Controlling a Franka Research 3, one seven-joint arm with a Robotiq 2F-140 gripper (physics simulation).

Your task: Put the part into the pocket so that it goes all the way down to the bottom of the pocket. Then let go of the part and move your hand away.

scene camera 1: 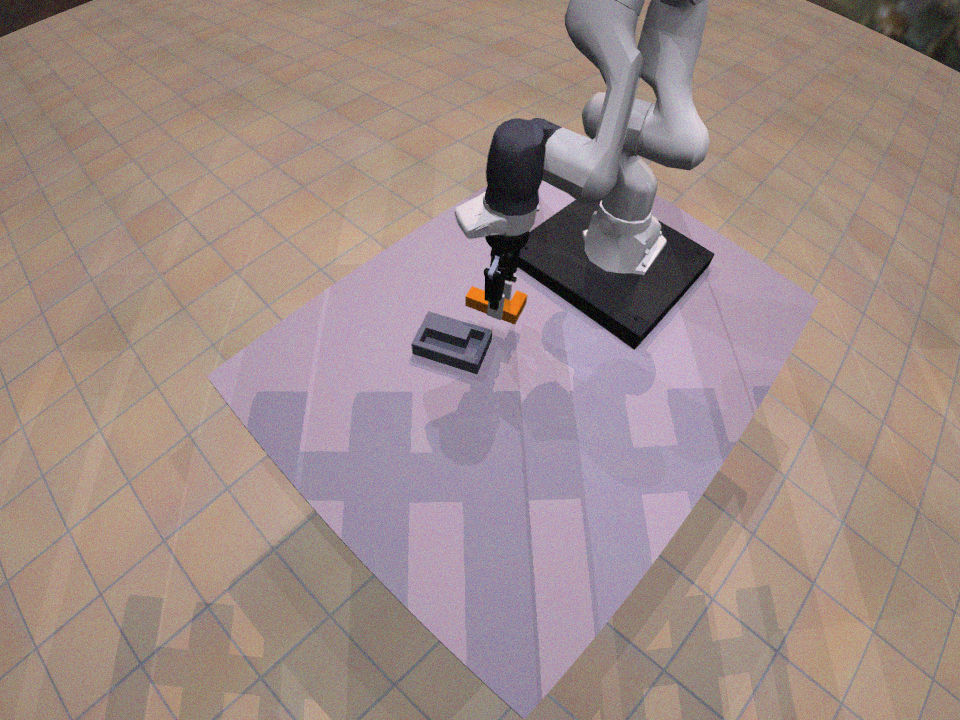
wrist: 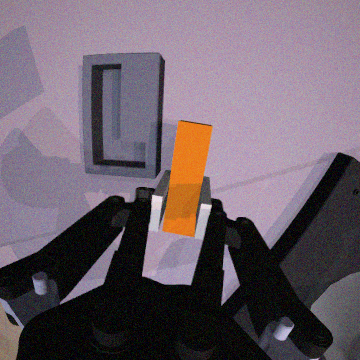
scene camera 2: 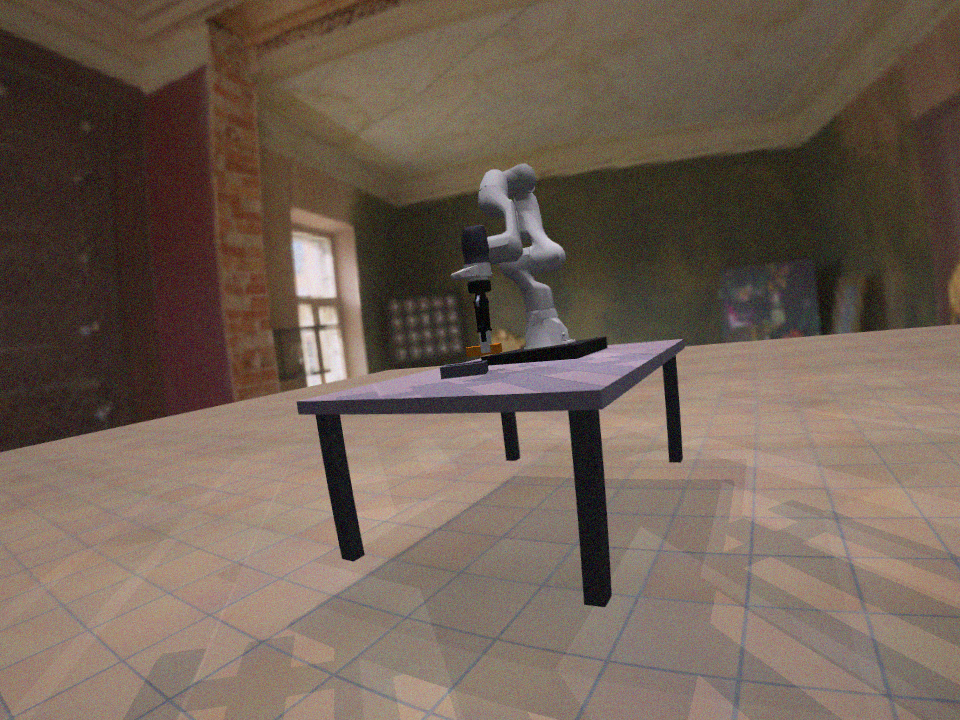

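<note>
The orange part (scene camera 1: pixel 515 307) (scene camera 2: pixel 472 351) (wrist: pixel 191 160) is held between the fingertips of my gripper (scene camera 1: pixel 497 303) (scene camera 2: pixel 485 347) (wrist: pixel 184 186), which is shut on it. In scene camera 1 the part shows an L-like outline with a short leg at its right end; the wrist view shows its long bar slightly tilted. The dark grey block (scene camera 1: pixel 445 359) (scene camera 2: pixel 463 370) (wrist: pixel 142 100) with an L-shaped pocket lies on the table. The pocket's inside is visible and holds no part. The part is above table height, beside the block and apart from it. Its exact height is hard to tell.
The black base plate (scene camera 1: pixel 612 298) (scene camera 2: pixel 581 350) (wrist: pixel 325 225) of the arm stands on the lilac table (scene camera 1: pixel 364 325) (scene camera 2: pixel 449 403) (wrist: pixel 260 75), behind and to the right of the part in scene camera 1. Shadows fall across the table top.
</note>
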